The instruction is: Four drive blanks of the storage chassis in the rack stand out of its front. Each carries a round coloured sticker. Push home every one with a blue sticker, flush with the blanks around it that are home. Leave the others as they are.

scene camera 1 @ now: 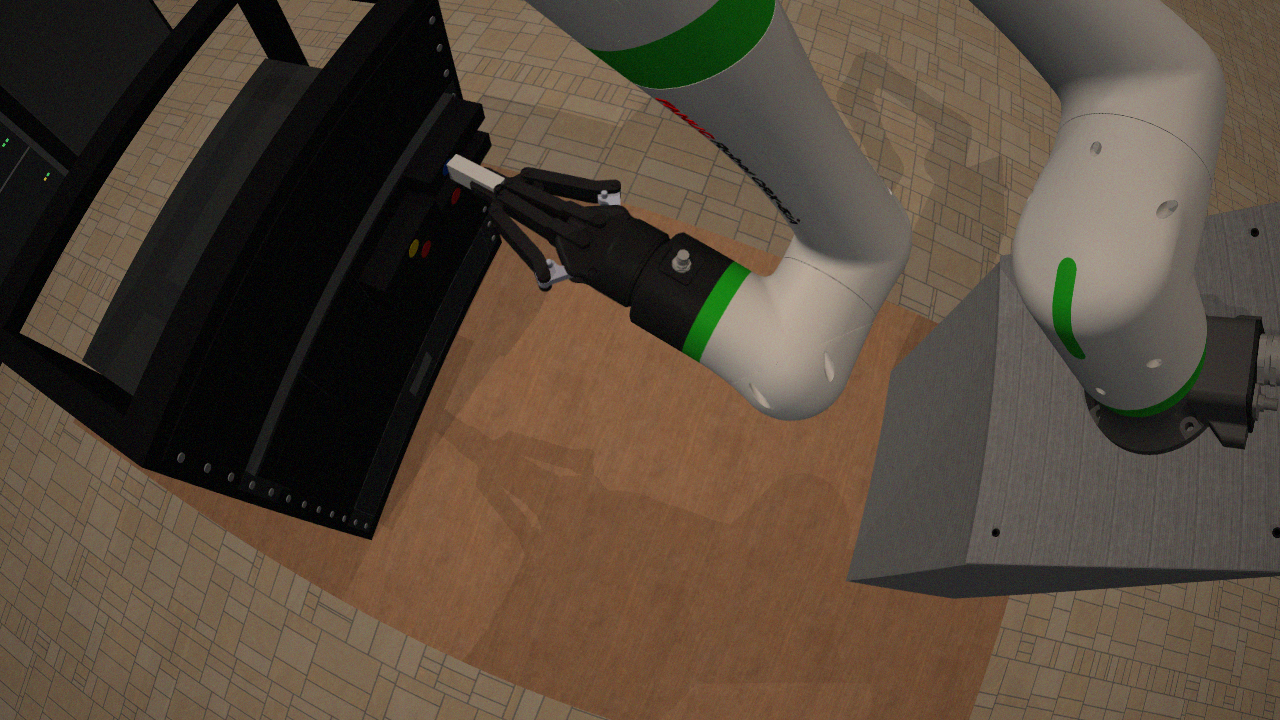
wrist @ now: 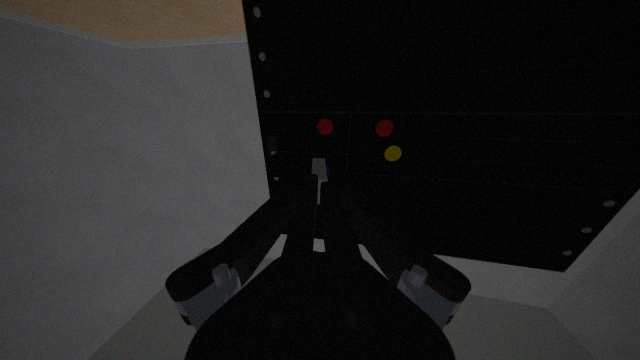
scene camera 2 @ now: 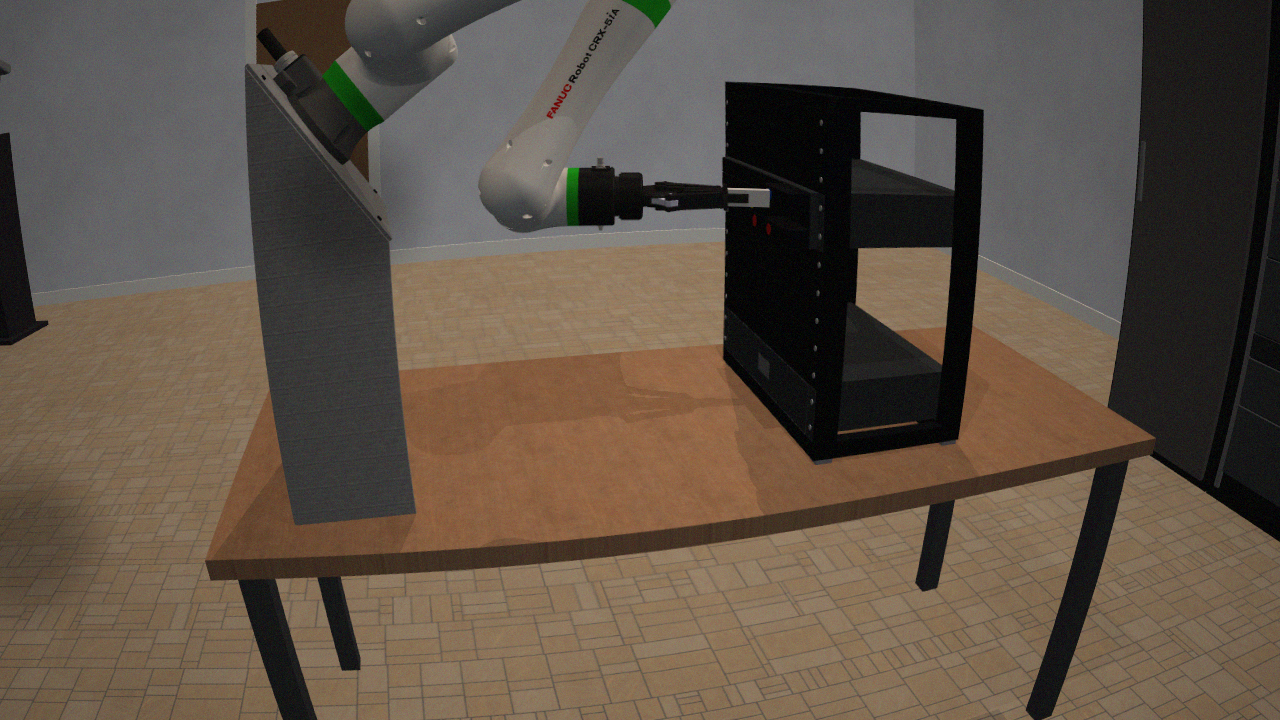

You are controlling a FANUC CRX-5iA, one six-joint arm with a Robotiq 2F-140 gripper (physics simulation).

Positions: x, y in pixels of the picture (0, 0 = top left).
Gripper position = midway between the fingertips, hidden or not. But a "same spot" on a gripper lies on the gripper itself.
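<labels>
Scene camera 1 shows my gripper and a black rack. In the wrist view you'd see my gripper (318, 168), and the wrist view also has the black rack (501, 138). Scene camera 2 shows my gripper and the black rack too. On my gripper (scene camera 1: 528, 197) and (scene camera 2: 707, 189) are the same spot. On the black rack (scene camera 1: 275, 339) and (scene camera 2: 749, 142) are the same spot.
</labels>
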